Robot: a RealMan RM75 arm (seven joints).
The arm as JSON. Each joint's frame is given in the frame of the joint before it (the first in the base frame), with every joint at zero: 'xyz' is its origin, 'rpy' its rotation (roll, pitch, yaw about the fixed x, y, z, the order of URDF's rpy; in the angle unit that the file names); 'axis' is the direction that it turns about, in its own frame. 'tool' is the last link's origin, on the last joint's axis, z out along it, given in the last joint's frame.
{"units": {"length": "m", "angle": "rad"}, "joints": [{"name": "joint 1", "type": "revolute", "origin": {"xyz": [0.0, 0.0, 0.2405], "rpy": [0.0, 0.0, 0.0]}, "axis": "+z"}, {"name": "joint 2", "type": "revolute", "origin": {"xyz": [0.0, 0.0, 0.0], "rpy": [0.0, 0.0, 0.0]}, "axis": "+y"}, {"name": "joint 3", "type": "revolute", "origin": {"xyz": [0.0, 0.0, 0.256], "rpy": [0.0, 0.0, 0.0]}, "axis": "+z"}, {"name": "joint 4", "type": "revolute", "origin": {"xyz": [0.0, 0.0, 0.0], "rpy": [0.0, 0.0, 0.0]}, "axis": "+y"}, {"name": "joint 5", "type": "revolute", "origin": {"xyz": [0.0, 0.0, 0.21], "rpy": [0.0, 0.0, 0.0]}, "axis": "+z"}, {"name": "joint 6", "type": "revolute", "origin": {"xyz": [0.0, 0.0, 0.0], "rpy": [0.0, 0.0, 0.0]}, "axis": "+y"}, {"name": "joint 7", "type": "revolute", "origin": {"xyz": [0.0, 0.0, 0.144], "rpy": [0.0, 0.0, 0.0]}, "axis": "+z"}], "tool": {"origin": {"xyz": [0.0, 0.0, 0.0], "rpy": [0.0, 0.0, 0.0]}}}
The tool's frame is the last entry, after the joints.
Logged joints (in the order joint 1, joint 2, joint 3, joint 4, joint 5, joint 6, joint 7), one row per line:
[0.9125, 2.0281, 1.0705, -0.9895, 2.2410, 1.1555, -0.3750]
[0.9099, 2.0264, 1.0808, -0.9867, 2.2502, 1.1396, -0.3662]
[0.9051, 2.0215, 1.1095, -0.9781, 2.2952, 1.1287, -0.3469]
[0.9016, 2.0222, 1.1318, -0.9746, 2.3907, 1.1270, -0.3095]
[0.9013, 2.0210, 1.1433, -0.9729, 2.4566, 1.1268, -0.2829]
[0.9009, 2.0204, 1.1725, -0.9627, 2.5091, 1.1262, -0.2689]
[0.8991, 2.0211, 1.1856, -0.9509, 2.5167, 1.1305, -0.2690]
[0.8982, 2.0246, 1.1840, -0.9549, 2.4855, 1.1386, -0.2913]
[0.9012, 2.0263, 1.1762, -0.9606, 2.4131, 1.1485, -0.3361]
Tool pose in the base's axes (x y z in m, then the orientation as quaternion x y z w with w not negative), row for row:
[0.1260, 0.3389, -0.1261, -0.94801, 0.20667, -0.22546, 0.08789]
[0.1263, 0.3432, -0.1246, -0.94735, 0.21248, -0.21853, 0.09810]
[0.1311, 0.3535, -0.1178, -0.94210, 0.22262, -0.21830, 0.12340]
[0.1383, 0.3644, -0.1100, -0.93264, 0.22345, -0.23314, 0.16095]
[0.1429, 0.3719, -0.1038, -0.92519, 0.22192, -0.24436, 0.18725]
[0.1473, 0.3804, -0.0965, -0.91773, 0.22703, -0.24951, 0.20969]
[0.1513, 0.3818, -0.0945, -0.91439, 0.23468, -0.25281, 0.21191]
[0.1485, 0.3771, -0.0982, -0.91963, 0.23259, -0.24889, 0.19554]
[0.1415, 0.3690, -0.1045, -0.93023, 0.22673, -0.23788, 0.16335]
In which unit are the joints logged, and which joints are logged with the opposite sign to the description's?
The joints are logged in radians. Opposite sign: joint 4, joint 5.
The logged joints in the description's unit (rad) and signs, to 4 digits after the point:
[0.9125, 2.0281, 1.0705, 0.9895, -2.2410, 1.1555, -0.3750]
[0.9099, 2.0264, 1.0808, 0.9867, -2.2502, 1.1396, -0.3662]
[0.9051, 2.0215, 1.1095, 0.9781, -2.2952, 1.1287, -0.3469]
[0.9016, 2.0222, 1.1318, 0.9746, -2.3907, 1.1270, -0.3095]
[0.9013, 2.0210, 1.1433, 0.9729, -2.4566, 1.1268, -0.2829]
[0.9009, 2.0204, 1.1725, 0.9627, -2.5091, 1.1262, -0.2689]
[0.8991, 2.0211, 1.1856, 0.9509, -2.5167, 1.1305, -0.2690]
[0.8982, 2.0246, 1.1840, 0.9549, -2.4855, 1.1386, -0.2913]
[0.9012, 2.0263, 1.1762, 0.9606, -2.4131, 1.1485, -0.3361]

